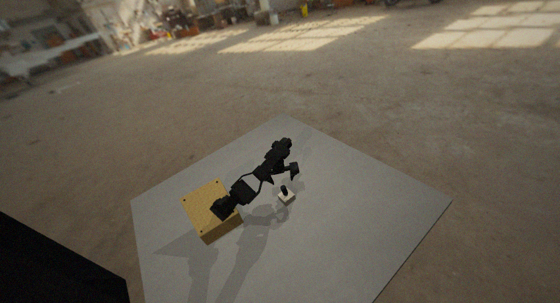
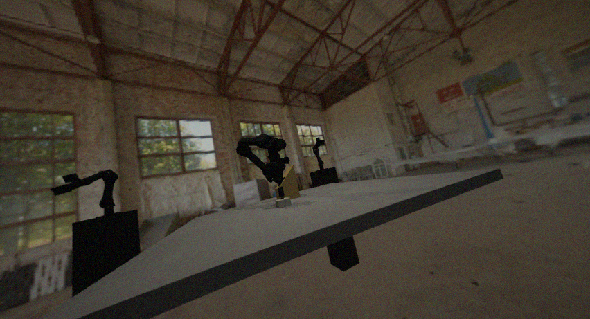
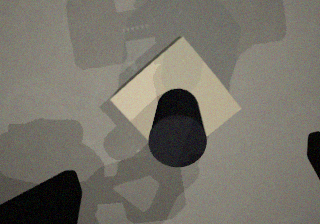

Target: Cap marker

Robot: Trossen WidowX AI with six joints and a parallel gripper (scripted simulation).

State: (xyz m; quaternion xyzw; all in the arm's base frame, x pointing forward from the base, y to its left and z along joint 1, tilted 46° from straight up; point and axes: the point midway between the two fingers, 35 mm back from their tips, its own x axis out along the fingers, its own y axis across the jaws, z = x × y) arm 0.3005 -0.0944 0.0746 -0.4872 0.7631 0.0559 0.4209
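My gripper tip is now 60 mm above the dark marker cap.
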